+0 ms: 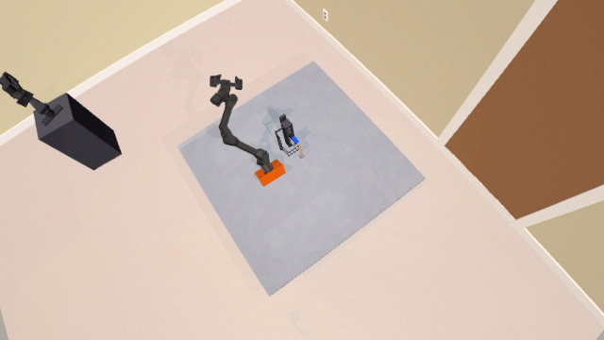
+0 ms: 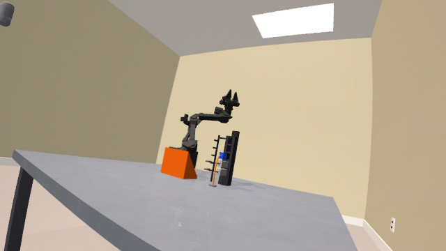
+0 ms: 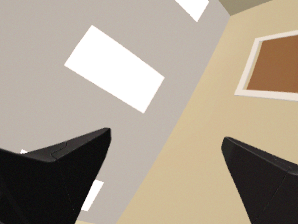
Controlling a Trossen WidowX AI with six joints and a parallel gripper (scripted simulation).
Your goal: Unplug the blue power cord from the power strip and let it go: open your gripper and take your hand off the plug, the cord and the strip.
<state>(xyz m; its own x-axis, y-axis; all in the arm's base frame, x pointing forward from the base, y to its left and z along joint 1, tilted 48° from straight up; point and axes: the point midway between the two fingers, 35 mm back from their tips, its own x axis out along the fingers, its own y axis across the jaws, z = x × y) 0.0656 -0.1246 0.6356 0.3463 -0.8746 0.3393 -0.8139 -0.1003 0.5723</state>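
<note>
The blue plug lies 20 cm ahead of my gripper tip, 29 cm to the right of it and 49 cm below it.
</note>
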